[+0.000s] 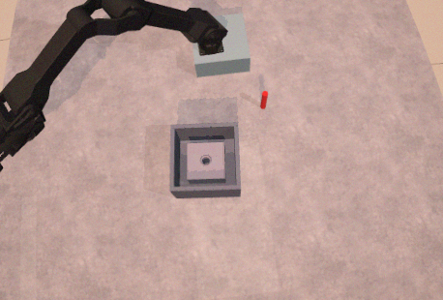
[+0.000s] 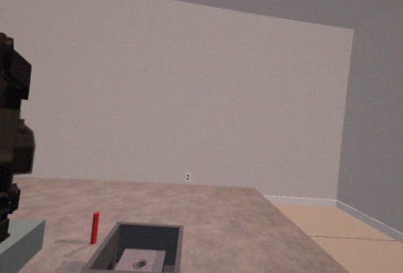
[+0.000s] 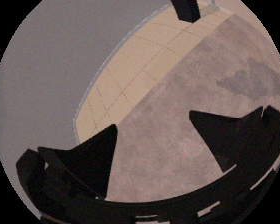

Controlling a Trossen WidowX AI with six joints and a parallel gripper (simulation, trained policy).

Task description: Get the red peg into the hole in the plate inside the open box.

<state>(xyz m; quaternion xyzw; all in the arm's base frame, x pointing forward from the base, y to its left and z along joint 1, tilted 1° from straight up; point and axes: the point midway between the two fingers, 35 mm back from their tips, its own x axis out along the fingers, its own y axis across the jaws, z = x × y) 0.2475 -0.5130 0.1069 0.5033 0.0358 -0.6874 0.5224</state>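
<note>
Now: the red peg 65 cm to the left of my gripper tip, 11 cm below it and 8 cm behind it. Round my gripper tip: grey box (48 cm to the left, 13 cm below, 6 cm ahead); then pale plate (48 cm to the left, 11 cm below, 6 cm ahead).
</note>
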